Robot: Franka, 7 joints.
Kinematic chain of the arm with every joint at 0, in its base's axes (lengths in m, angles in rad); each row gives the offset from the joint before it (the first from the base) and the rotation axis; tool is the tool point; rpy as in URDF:
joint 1: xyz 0 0 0.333 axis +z
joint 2: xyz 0 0 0 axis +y
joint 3: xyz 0 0 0.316 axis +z
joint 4: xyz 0.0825 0 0 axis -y
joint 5: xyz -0.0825 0 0.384 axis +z
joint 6: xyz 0 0 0 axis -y
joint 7: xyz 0.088 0 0 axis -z
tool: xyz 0 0 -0.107 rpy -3.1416 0 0
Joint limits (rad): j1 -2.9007..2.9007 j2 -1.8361..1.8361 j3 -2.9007..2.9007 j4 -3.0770..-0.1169 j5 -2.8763..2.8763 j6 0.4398..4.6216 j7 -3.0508..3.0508
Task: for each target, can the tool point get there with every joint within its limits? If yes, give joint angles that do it. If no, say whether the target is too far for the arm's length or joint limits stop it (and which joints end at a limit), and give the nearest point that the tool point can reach.
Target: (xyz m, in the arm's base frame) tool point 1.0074 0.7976 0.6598
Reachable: no: too far | nearest point 0.6519 0.5161 0.5445 | short by 0.468 m
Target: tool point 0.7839 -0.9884 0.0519
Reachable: no: too far | nearest point 0.5203 -0.6561 0.1464 | short by 0.435 m
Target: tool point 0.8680 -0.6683 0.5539
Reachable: no: too far | nearest point 0.6663 -0.5130 0.5026 | short by 0.260 m
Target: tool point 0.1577 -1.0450 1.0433
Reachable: no: too far | nearest point 0.1062 -0.7040 0.8115 | short by 0.415 m
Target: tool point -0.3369 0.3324 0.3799
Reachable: yes | joints 0.3085 0.3819 2.1221 -2.4958 -2.0545 2.2009 -1.3966
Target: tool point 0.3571 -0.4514 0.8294
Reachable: yes | joints 1.3288 -1.2243 -0.8286 -1.4389 0.9604 2.9251 1.0224
